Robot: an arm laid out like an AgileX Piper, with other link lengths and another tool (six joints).
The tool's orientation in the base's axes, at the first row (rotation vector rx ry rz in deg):
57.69 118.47 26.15
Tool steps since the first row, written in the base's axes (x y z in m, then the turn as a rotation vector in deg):
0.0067 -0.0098 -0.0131 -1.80 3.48 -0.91
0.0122 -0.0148 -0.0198 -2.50 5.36 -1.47
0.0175 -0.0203 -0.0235 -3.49 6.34 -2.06
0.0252 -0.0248 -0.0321 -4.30 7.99 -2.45
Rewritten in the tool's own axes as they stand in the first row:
-0.0039 -0.0106 0.0136 3.86 0.71 -0.87
-0.0066 -0.0149 0.0222 5.88 1.20 -1.08
-0.0112 -0.0179 0.0287 7.31 0.95 -1.49
-0.0134 -0.0219 0.0402 9.11 1.34 -1.89

